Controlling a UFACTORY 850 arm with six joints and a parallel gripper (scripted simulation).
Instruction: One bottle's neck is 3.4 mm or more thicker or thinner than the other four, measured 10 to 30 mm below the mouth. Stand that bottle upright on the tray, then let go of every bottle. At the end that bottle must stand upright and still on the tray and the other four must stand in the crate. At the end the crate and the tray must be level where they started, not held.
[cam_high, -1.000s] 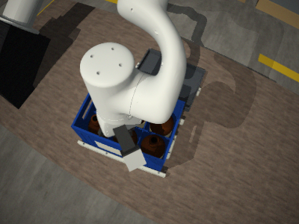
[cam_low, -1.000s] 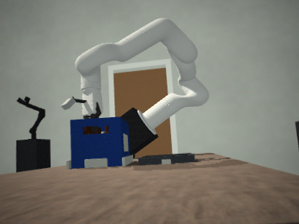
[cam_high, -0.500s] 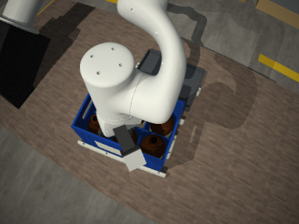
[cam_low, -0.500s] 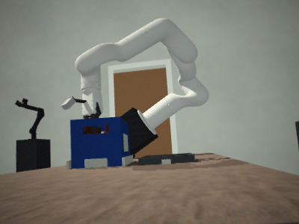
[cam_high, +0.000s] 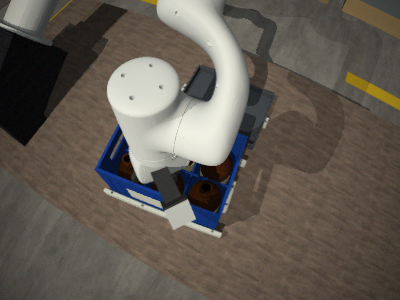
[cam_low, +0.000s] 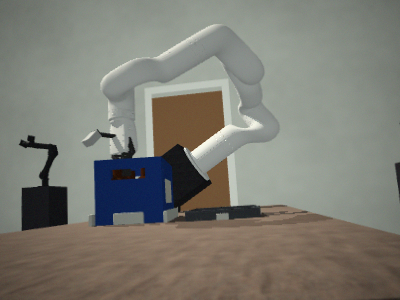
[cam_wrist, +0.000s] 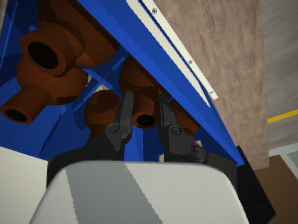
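The blue crate is 70 mm below my hand, 40 mm to the left of it and 10 mm behind it. Round my hand: dark grey tray: 300 mm to the left, 150 mm below, 10 mm behind.
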